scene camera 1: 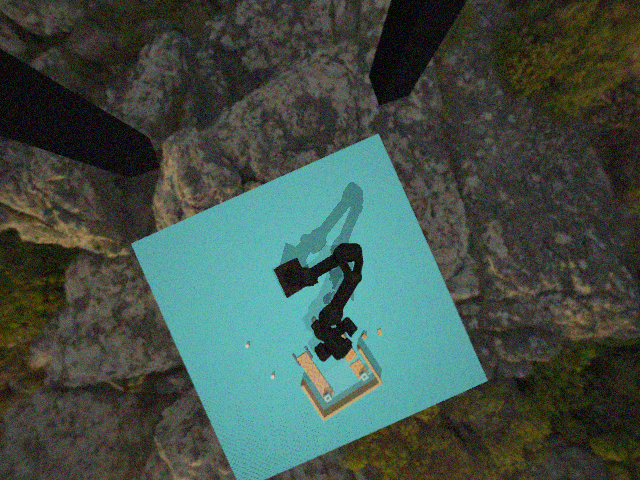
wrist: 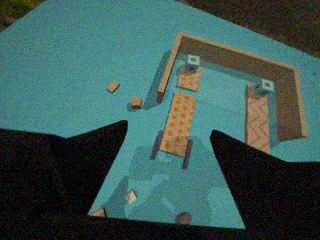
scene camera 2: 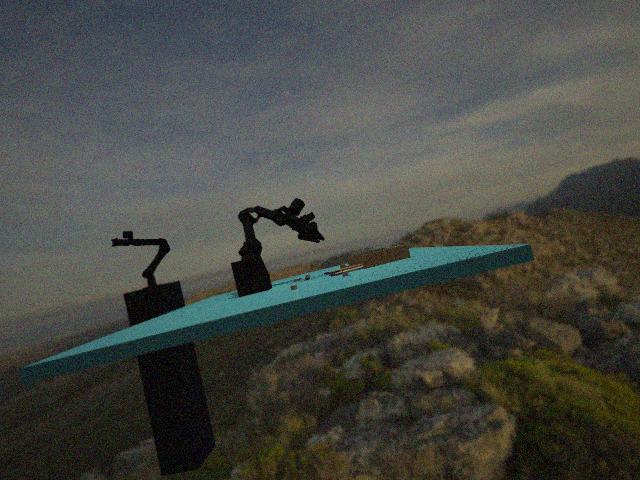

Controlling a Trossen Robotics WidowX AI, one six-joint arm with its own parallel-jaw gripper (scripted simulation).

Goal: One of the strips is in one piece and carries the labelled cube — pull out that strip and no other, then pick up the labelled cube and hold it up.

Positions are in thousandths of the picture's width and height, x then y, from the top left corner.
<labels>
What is my gripper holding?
Nothing.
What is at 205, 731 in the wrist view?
My gripper.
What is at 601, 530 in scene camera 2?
A tan wooden frame.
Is my gripper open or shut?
Open.
</labels>
